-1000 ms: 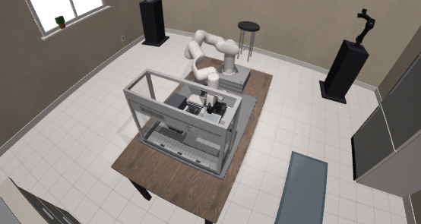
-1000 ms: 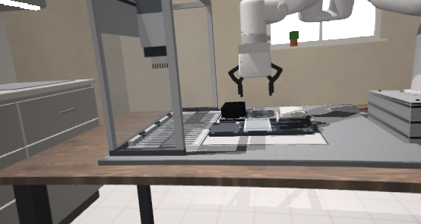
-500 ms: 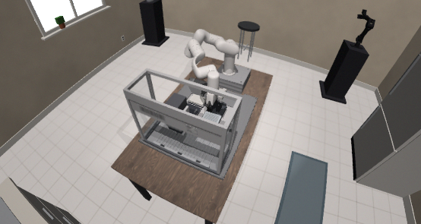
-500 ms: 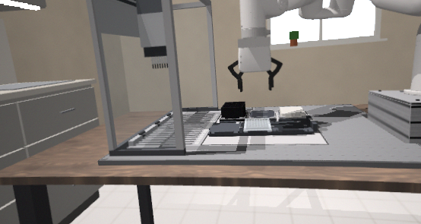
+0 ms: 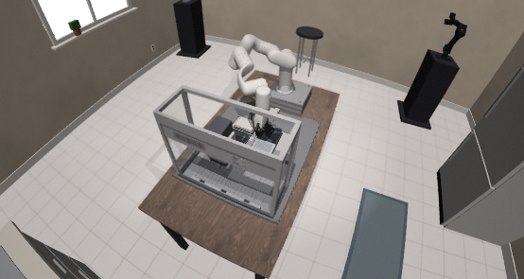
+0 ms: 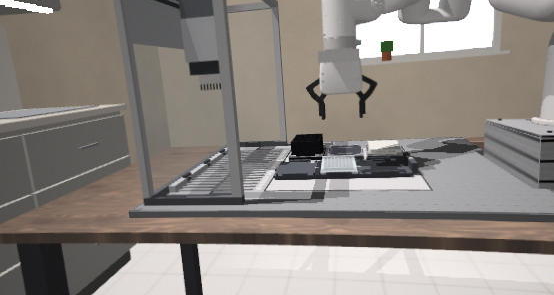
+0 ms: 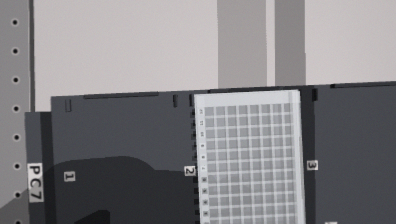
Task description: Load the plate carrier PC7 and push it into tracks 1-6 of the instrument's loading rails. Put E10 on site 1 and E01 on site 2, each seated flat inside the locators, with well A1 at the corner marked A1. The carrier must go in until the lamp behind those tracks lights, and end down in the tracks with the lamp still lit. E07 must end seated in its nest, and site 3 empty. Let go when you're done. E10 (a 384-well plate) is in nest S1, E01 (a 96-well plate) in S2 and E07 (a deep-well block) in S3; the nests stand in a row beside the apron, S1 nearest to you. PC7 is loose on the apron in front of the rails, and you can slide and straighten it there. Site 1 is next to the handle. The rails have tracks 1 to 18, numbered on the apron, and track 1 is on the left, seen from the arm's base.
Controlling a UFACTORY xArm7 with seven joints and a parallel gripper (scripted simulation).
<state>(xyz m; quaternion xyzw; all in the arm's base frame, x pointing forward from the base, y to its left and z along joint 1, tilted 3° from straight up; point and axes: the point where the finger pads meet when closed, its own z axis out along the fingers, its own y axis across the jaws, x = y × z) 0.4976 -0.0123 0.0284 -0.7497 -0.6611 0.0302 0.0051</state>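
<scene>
The nest S1 is 13 cm behind my hand, 15 cm to the right of it and 13 cm below it. Also, from my hand: dark plate carrier PC7: 1 cm ahead, 2 cm to the left, 12 cm below; white 96-well plate E01: 2 cm ahead, 2 cm to the left, 12 cm below; pale apron: 4 cm to the right, 14 cm below.
</scene>
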